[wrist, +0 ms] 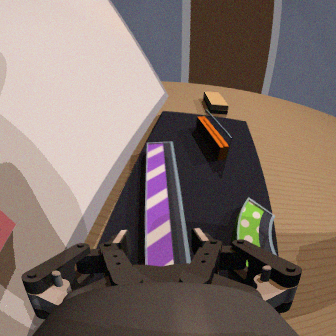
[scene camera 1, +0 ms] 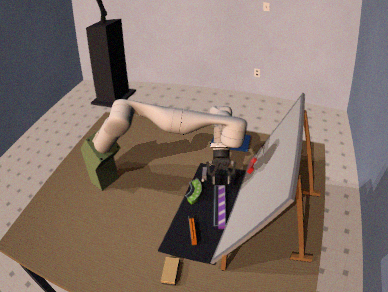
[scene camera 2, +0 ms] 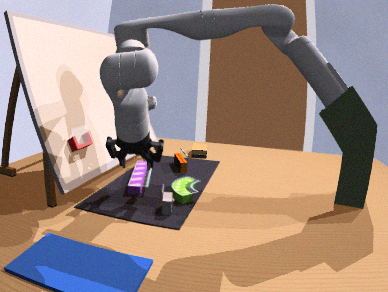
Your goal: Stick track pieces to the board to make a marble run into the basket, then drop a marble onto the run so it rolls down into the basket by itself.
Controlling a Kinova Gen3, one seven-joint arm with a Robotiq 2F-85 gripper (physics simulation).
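Pixels of known places: gripper, fingertip midpoint: (wrist: 160,239) (scene camera 1: 221,184) (scene camera 2: 136,166); arm's base at its link origin: (scene camera 1: 102,143) (scene camera 2: 337,99).
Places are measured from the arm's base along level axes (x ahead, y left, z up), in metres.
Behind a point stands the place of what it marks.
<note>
My gripper (scene camera 1: 220,181) @(x 0.507, y 0.145, z -0.210 m) (scene camera 2: 139,160) @(x 0.507, y 0.145, z -0.210 m) (wrist: 160,239) @(x 0.507, y 0.145, z -0.210 m) is open and empty, pointing down above one end of the purple-and-white striped straight track piece (scene camera 1: 221,207) @(x 0.545, y 0.045, z -0.251 m) (scene camera 2: 138,177) @(x 0.518, y 0.111, z -0.251 m) (wrist: 157,200) @(x 0.534, y 0.074, z -0.251 m), which lies on the black mat (scene camera 1: 175,240) @(x 0.424, y -0.186, z -0.272 m) (scene camera 2: 205,172) @(x 0.390, y -0.101, z -0.272 m). A green curved piece with white dots (scene camera 1: 195,191) @(x 0.398, y 0.102, z -0.250 m) (scene camera 2: 183,190) @(x 0.380, y 0.154, z -0.251 m) (wrist: 249,225) @(x 0.405, y 0.085, z -0.251 m) and an orange piece (scene camera 1: 193,231) @(x 0.486, y -0.133, z -0.240 m) (scene camera 2: 180,162) @(x 0.465, y -0.081, z -0.245 m) (wrist: 214,137) @(x 0.469, y -0.092, z -0.241 m) are on the mat. A red piece (scene camera 1: 252,166) @(x 0.624, y 0.248, z -0.156 m) (scene camera 2: 80,141) @(x 0.610, y 0.259, z -0.140 m) (wrist: 5,230) @(x 0.608, y 0.212, z -0.149 m) is on the tilted white board (scene camera 1: 270,180) @(x 0.752, y -0.043, z 0.053 m) (scene camera 2: 40,75) @(x 0.720, y 0.310, z 0.024 m) (wrist: 75,75) @(x 0.670, y 0.017, z -0.097 m). I cannot make out a marble.
A small grey-white piece (scene camera 2: 167,202) @(x 0.380, y 0.266, z -0.243 m) stands near the mat's edge. A blue flat panel (scene camera 1: 243,143) @(x 0.502, y 0.548, z -0.267 m) (scene camera 2: 80,260) @(x 0.431, y 0.537, z -0.267 m) lies beyond the mat. A tan block (scene camera 1: 170,271) @(x 0.482, y -0.360, z -0.246 m) (scene camera 2: 199,150) @(x 0.461, y -0.292, z -0.247 m) (wrist: 215,101) @(x 0.475, y -0.311, z -0.245 m) lies past the mat's other end. Wooden easel legs (scene camera 1: 301,225) @(x 0.913, y -0.145, z -0.036 m) hold up the board.
</note>
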